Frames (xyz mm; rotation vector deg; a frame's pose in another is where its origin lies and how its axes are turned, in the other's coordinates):
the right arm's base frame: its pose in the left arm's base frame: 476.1 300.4 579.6 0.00 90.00 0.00
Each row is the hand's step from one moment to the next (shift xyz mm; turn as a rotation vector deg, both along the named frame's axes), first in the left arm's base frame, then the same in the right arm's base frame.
Working: the left arm's base frame: its pose in the right arm's base frame: 579.6 -300.4 -476.1 0.00 -90.00 0.00

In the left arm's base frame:
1: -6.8 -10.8 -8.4 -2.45 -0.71 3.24
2: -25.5 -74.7 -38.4 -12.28 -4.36 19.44
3: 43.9 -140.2 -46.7 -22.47 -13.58 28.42
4: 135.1 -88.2 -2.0 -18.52 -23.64 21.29
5: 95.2 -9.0 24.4 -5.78 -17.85 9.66
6: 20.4 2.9 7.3 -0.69 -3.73 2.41
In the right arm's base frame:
1: 8.4 -10.8 -6.8 -3.24 -0.71 -2.45
2: 38.4 -74.7 -25.5 -19.44 -4.36 -12.28
3: 46.7 -140.2 43.9 -28.42 -13.58 -22.47
4: 2.0 -88.2 135.1 -21.29 -23.64 -18.52
5: -24.4 -9.0 95.2 -9.66 -17.85 -5.78
6: -7.3 2.9 20.4 -2.41 -3.73 -0.69

